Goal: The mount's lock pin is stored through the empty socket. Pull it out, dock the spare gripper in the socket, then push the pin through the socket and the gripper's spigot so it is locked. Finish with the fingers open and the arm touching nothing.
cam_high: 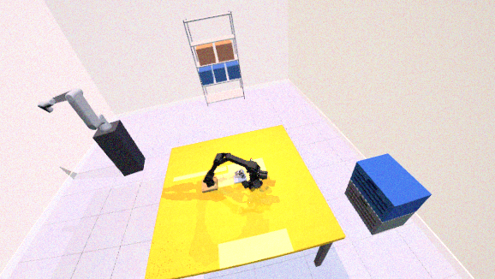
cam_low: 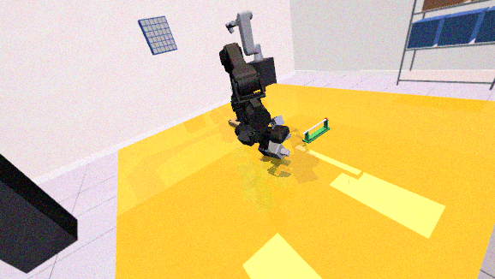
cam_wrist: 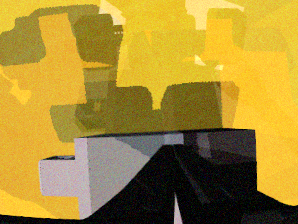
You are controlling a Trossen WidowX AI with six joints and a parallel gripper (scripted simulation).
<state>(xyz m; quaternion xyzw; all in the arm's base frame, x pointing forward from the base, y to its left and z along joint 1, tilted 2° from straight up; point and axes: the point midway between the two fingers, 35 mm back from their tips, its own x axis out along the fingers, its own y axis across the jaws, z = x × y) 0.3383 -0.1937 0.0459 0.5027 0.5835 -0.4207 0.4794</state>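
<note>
Now: gripper tip 10 mm short of the spare gripper, 30 mm to the right of it and 20 mm above it. The rest, counted from my gripper tip: green cradle: 70 mm ahead, 240 mm to the left, 30 mm below; mount: 70 mm behind, 150 mm to the left.
</note>
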